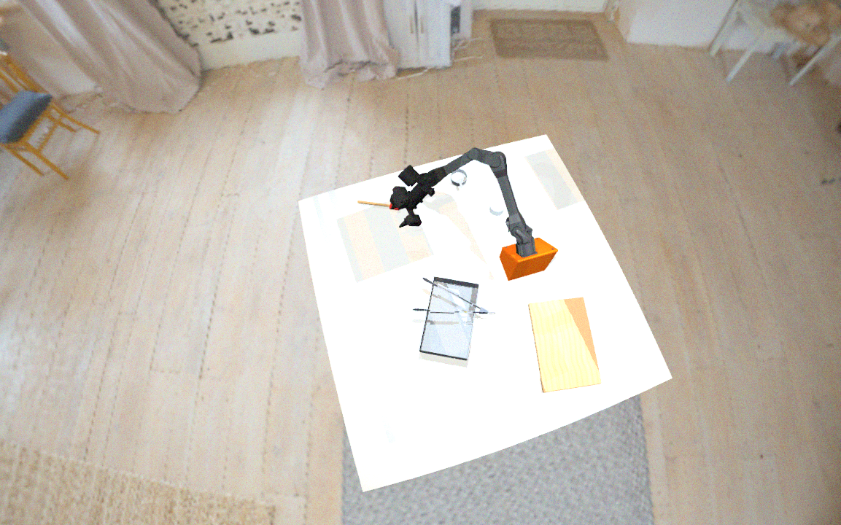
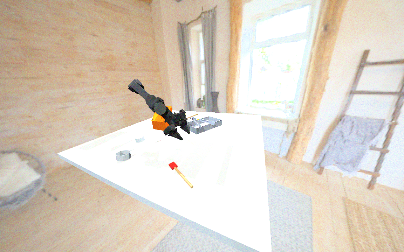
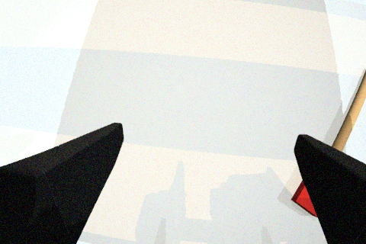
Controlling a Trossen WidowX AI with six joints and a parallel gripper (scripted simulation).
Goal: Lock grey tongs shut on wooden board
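My gripper tip is now 160 mm past the yellow lock piece, 450 mm to the right of it and 50 mm above it. Also, from my gripper tip: roasting tin 100 mm behind, 450 mm to the left, 90 mm below; then wooden board 510 mm behind, 680 mm to the left, 110 mm below.
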